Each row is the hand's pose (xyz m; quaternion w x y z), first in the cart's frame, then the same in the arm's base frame.
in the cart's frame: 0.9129 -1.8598 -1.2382 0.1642 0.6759 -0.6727 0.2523
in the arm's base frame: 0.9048 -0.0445 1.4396 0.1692 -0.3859 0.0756 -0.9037
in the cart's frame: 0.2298 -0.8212 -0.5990 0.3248 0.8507 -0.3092 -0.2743
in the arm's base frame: 0.4917 -0.3852 0.1485 0.4278 0.6010 -0.1389 0.6607
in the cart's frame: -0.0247 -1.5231 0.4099 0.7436 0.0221 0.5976 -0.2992
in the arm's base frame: -0.5475 -0.9548 0.5618 0.8916 -0.3418 -0.2839 -0.0876
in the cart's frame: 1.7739 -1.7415 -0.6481 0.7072 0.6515 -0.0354 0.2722
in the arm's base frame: 0.2196 0.7479 1.5180 0.4985 -0.1172 -0.0983 0.8533
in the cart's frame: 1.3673 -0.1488 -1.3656 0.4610 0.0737 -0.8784 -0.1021
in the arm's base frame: 1.1674 0.9781 0.0129 0.2548 -0.2645 0.7571 -0.5402
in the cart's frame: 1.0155 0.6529 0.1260 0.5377 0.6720 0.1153 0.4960
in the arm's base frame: -0.1574 0.7890 -1.0827 0.4271 -0.2404 0.1875 0.8513
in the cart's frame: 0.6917 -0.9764 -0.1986 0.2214 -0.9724 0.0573 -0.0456
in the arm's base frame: 0.0161 -0.0426 0.3812 0.2316 0.5825 0.5196 0.5805
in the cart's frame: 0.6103 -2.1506 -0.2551 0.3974 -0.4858 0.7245 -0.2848
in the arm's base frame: -0.0544 -0.5159 1.4581 0.5810 -0.5194 -0.1946 -0.5956
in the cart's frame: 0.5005 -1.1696 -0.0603 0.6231 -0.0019 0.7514 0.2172
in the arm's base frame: -0.1162 -0.3001 0.4773 0.7121 -0.6963 0.0746 0.0501
